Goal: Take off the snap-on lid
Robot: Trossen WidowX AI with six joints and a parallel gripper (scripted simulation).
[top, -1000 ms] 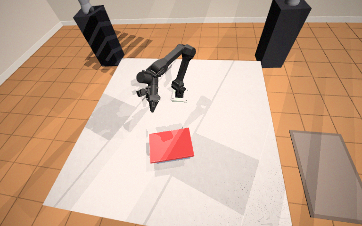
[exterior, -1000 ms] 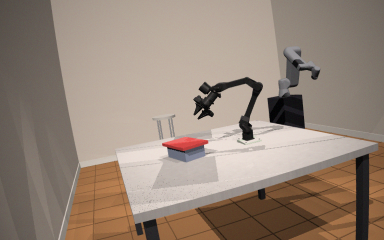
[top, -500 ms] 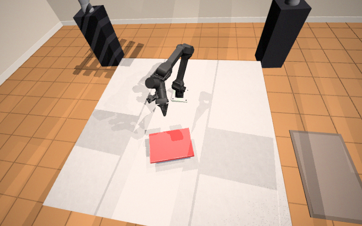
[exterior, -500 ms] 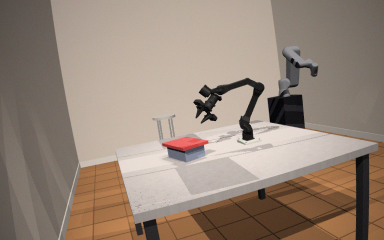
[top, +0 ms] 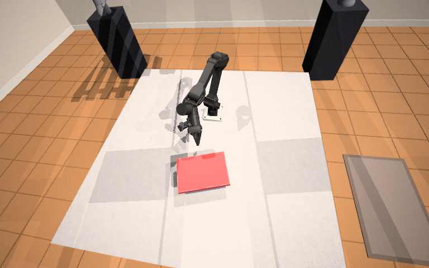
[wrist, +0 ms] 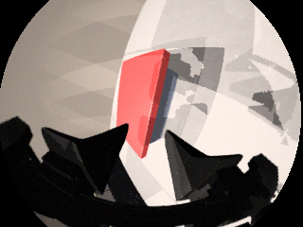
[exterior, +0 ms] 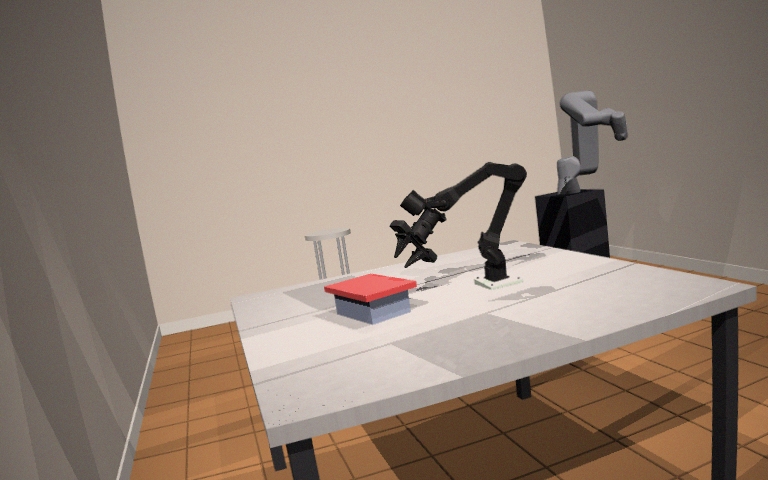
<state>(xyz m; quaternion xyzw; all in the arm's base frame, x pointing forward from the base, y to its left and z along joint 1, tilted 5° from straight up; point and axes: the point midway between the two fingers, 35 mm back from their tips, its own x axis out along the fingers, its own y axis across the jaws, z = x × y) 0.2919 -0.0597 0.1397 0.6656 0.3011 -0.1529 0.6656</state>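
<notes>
The red lid lies 12 cm ahead of my gripper tip, 4 cm below it and 3 cm to the left of it. The rest, counted from my gripper tip: blue-grey storage box (12 cm ahead, 9 cm below, 3 cm to the left).
</notes>
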